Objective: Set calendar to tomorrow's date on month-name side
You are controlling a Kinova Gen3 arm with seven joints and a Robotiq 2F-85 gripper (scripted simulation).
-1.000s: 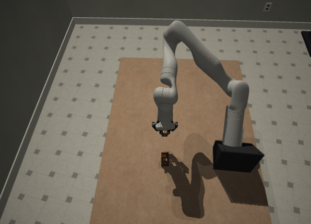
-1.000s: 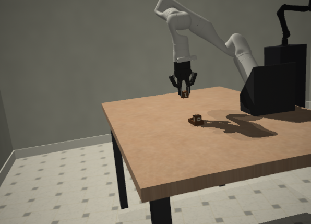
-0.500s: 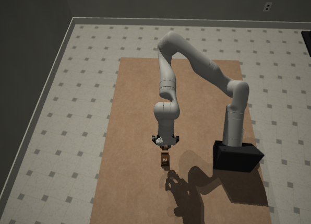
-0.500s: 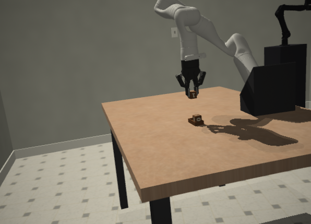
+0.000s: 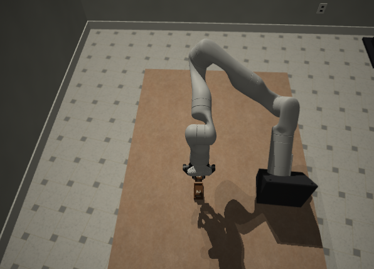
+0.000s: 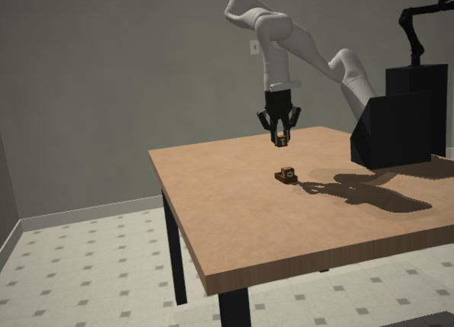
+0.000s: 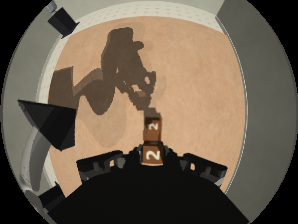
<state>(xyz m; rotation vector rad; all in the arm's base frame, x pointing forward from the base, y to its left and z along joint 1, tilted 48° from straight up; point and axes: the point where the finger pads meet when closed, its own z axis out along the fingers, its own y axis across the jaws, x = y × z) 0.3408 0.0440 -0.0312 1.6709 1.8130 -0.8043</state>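
Now: hand 120 mm above the tray and 20 mm to the right of it.
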